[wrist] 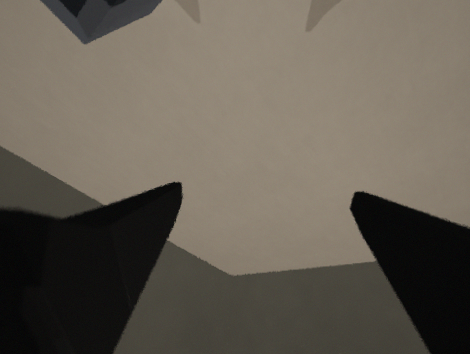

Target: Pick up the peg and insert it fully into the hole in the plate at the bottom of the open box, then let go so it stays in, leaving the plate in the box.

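Frame: origin at the arm's base, x right, y ahead, z up, level; millimetres.
Seen in the pictures: gripper, fingertip midpoint: (266, 195).
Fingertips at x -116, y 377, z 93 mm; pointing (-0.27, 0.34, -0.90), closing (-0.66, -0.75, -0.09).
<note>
A point is followed by its place in that frame.
My gripper (266, 195) {y 377, x -116, z 93 mm} is open, with its two black fingers wide apart and nothing between them, above the beige table top. The open box (117, 27) {y 435, x -1, z -8 mm}, blue-grey with a dark inside, shows in part at the top left edge of the wrist view, beyond the left fingertip and apart from it. Most of the box lies outside the view. The peg does not show in the wrist view, and the plate and its hole cannot be made out.
The beige table top (260, 125) {y 426, x -161, z -70 mm} spreads under and beyond the fingers. Its edges meet at a corner low in the view, with the grey-green floor (260, 315) past them. Two pointed shadows fall on the table at the top.
</note>
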